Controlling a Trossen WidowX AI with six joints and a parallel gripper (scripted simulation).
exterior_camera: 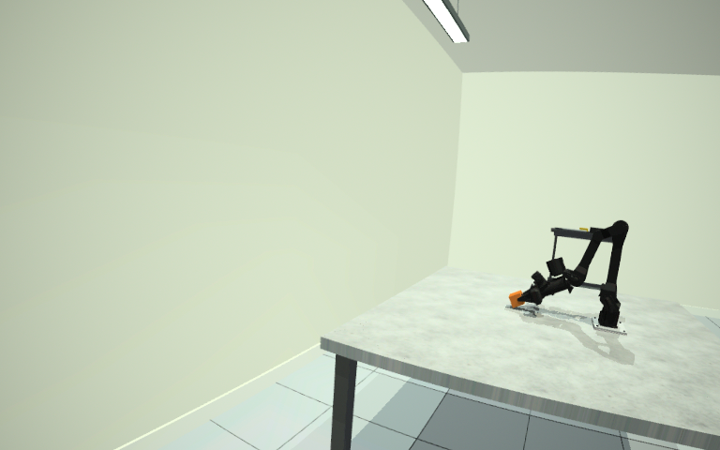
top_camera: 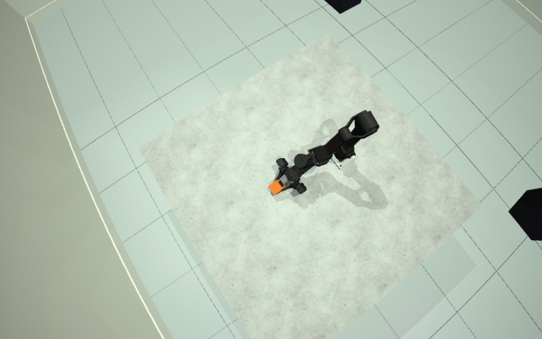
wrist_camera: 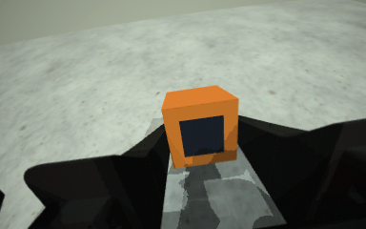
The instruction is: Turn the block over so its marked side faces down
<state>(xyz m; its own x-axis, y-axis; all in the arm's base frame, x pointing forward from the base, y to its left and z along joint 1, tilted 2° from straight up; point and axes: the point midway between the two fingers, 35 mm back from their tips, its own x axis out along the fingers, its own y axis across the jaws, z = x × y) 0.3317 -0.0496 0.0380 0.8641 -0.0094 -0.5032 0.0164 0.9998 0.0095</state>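
My gripper tip is 10 mm past the orange block.
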